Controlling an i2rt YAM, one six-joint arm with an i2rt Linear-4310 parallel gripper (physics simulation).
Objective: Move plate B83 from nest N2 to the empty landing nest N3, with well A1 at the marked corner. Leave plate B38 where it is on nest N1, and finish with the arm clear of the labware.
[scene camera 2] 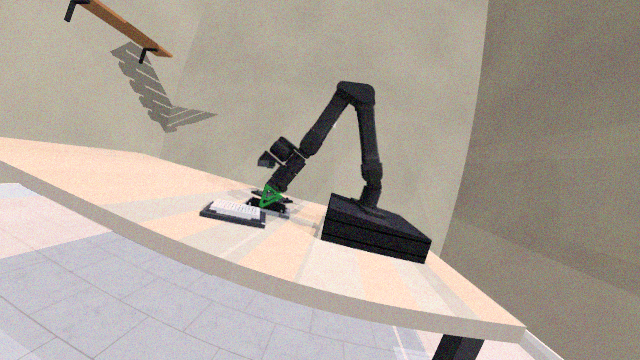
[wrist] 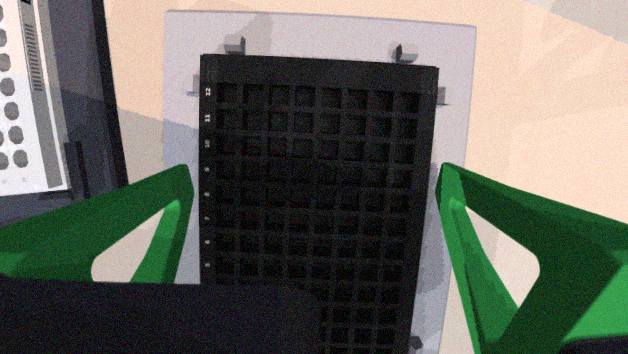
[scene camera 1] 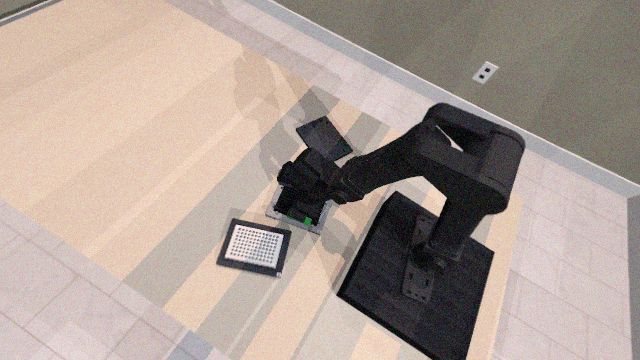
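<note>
The black 96-well plate, B83 by elimination, (scene camera 1: pixel 282 201) (wrist: pixel 320 145) lies flat on the light grey nest (scene camera 1: pixel 324 219) (scene camera 2: pixel 282 214) (wrist: pixel 320 37), its far end inside the nest's small corner posts. Column numbers 12 to 5 show along its left edge; the near end, with column 1, is hidden in the wrist view. My gripper (scene camera 1: pixel 299 218) (scene camera 2: pixel 264 204) (wrist: pixel 314 177) is open, with one green finger at each long side and narrow gaps to the plate. The white plate B38 (scene camera 1: pixel 254 246) (scene camera 2: pixel 235 209) (wrist: pixel 37 165) sits on its dark nest (scene camera 1: pixel 225 257) (scene camera 2: pixel 230 220) (wrist: pixel 85 115). I cannot read any nest labels.
An empty dark nest (scene camera 1: pixel 325 137) lies on the other side of the light nest from B38, partly behind my wrist. My arm stands on a black base block (scene camera 1: pixel 370 285) (scene camera 2: pixel 375 230). A wooden shelf (scene camera 2: pixel 120 27) is on the wall.
</note>
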